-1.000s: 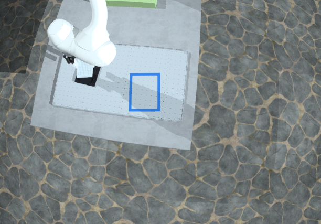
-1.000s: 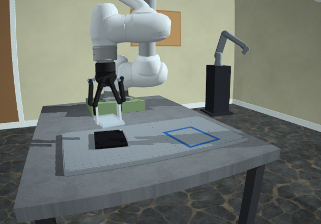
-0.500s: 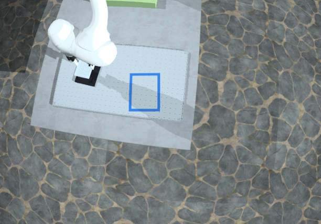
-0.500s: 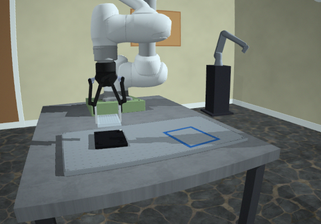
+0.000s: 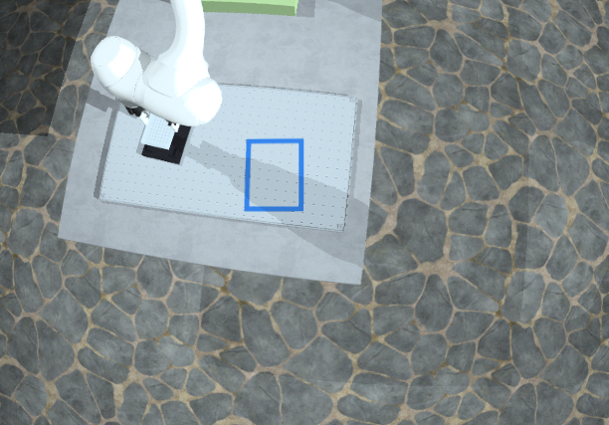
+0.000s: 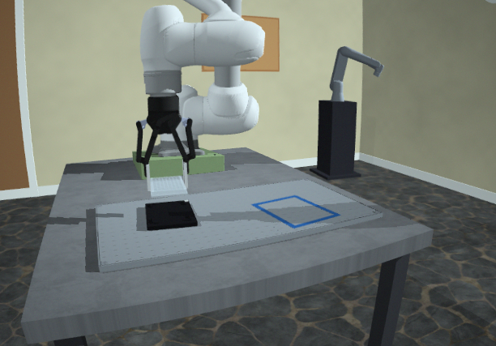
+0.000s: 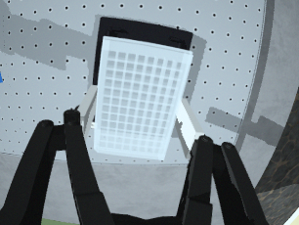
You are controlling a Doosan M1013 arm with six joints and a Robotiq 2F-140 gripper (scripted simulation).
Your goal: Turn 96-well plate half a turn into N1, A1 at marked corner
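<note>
My hand is 100 mm above the black plate nest N1. From my hand the other things lie so: white A1 mark (70 mm behind, 50 mm to the left, 90 mm below); then 96-well plate (20 mm below).
</note>
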